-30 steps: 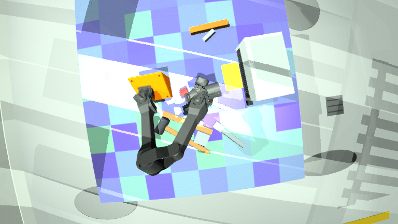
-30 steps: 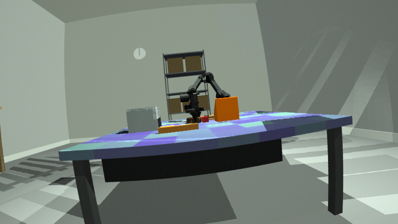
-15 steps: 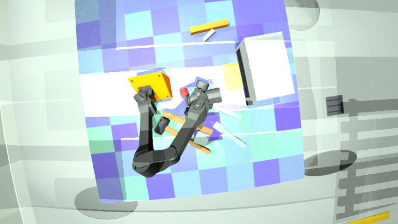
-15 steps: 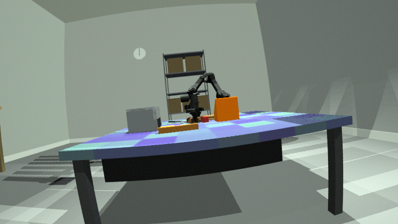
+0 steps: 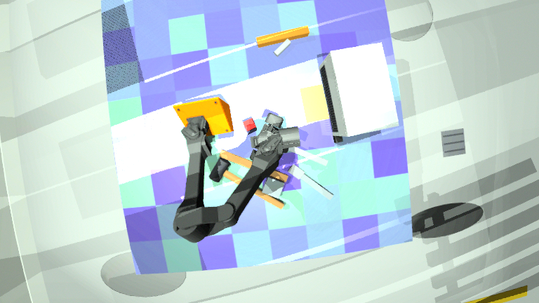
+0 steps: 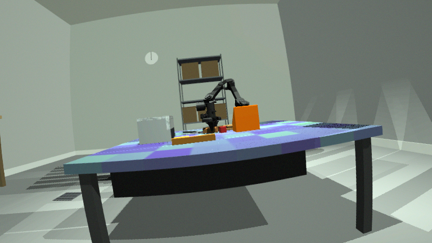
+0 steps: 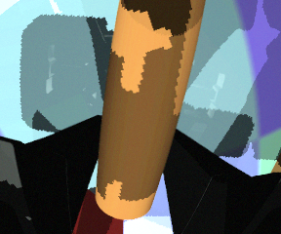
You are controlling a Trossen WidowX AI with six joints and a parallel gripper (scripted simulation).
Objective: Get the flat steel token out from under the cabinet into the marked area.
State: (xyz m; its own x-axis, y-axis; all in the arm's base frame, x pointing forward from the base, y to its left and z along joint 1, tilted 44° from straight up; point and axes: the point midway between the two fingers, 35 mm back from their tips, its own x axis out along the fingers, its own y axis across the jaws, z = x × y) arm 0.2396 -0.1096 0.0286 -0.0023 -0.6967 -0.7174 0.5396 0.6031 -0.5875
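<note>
My gripper tip is now 7 cm past the flat wooden stick and 11 cm to the left of it. The rest, counted from my gripper tip: grey flat tool (14 cm ahead, 20 cm to the right); small pale flat piece (34 cm ahead, 8 cm to the left, 1 cm below); red cube (6 cm behind, 7 cm to the left, 1 cm above).
</note>
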